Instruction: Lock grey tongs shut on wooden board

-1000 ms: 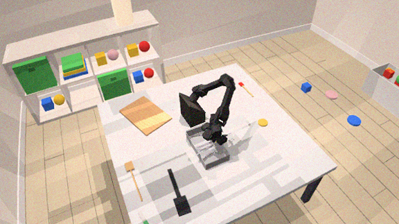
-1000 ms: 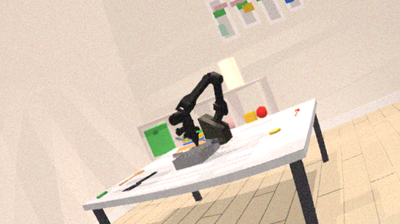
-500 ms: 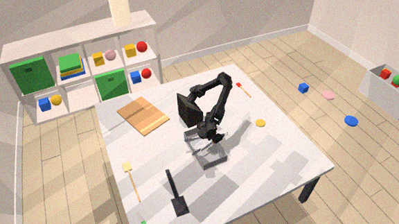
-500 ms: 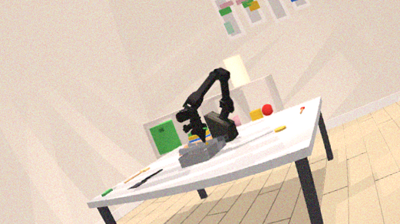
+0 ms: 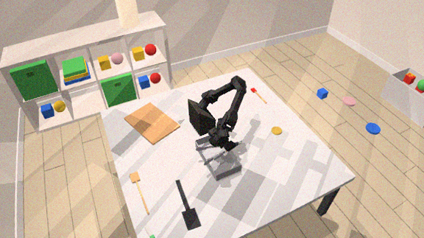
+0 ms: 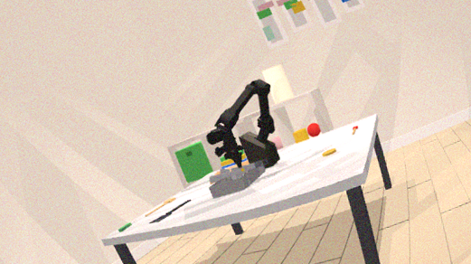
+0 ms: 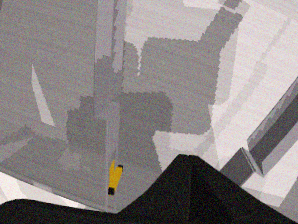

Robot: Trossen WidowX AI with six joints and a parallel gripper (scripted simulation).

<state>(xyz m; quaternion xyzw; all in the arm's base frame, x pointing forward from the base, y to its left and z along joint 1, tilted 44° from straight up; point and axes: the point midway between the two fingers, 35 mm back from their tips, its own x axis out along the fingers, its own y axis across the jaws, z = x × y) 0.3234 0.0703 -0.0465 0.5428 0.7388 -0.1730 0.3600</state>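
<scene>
The yellow hinge piece is 30 mm ahead of my gripper tip and 20 mm to the left of it. Also, from my gripper tip: grey roasting tin (50 mm below, 30 mm to the right, 10 mm ahead); then yellow disc (430 mm to the left, 70 mm below, 70 mm behind); then black spatula (300 mm to the right, 270 mm ahead, 70 mm below).
</scene>
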